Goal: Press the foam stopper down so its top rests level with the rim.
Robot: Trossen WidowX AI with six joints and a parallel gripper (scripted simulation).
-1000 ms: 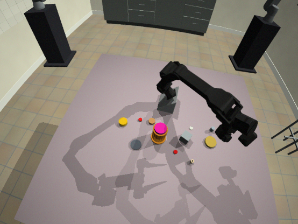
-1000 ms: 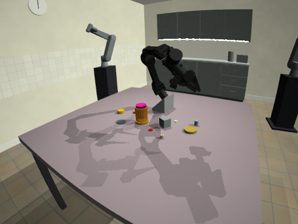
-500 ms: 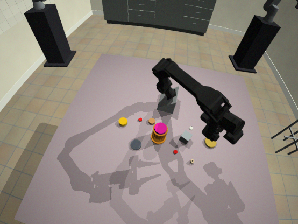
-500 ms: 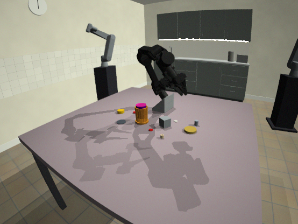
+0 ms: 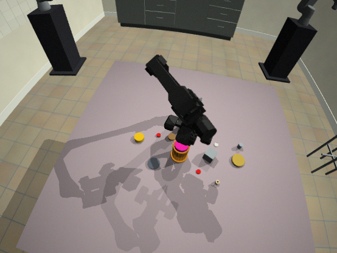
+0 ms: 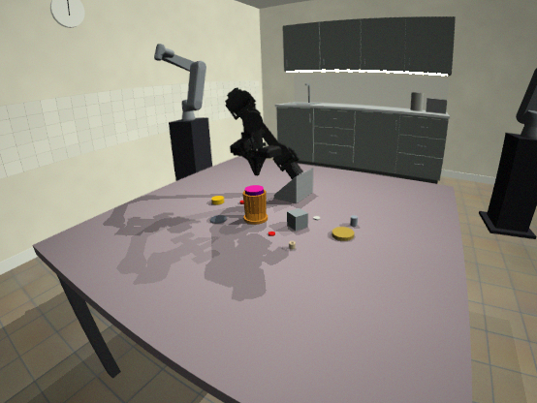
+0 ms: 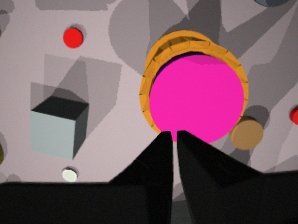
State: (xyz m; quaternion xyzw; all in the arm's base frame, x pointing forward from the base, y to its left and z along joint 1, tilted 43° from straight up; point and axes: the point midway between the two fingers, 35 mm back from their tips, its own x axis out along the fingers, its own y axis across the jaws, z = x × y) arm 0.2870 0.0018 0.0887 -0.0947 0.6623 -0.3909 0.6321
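The magenta foam stopper lies 100 mm below my hand, 10 mm to the right of it and 10 mm behind it. The rest, counted from my hand: grey cube 170 mm below, 140 mm to the left, 10 mm behind; then red button 200 mm below, 80 mm to the left, 80 mm ahead; then brown disc 190 mm below, 110 mm behind, 50 mm to the right.
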